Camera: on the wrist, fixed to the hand. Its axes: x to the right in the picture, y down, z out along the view.
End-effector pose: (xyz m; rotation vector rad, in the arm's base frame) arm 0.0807 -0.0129 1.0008 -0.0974 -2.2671 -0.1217
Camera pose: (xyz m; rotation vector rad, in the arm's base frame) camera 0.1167 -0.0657 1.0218 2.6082 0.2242 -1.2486
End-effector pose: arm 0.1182 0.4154 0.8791 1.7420 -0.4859 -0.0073
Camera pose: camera 0.1378 0.4691 0.8437 0.5451 2.6954 -1.4055
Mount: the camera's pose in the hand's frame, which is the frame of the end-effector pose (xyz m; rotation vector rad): -0.0086 -0.0472 -0.0471 0.0305 -0.6192 3.0130
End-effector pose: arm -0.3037 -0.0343 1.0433 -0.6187 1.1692 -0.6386
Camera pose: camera -0.3572 -0.0647 1.0704 1.1575 0.3550 1.9267
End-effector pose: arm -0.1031 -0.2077 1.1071 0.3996 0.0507 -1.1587
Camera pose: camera -0.1412 -0.2004 1.0522 -0.1692 -0.8306 1.7540
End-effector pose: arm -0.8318 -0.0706 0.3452 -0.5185 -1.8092 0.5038
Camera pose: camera -0.7890 -0.1101 0.3788 1.8466 -0.2065 -1.5824
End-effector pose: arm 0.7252 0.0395 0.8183 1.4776 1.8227 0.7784
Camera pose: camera 0.6612 0.0203 0.8109 -2.1980 1.7076 -0.6072
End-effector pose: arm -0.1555 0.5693 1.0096 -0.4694 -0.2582 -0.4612
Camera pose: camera -0.1794 0.5120 0.9837 -0.4610 0.0823 2.6390
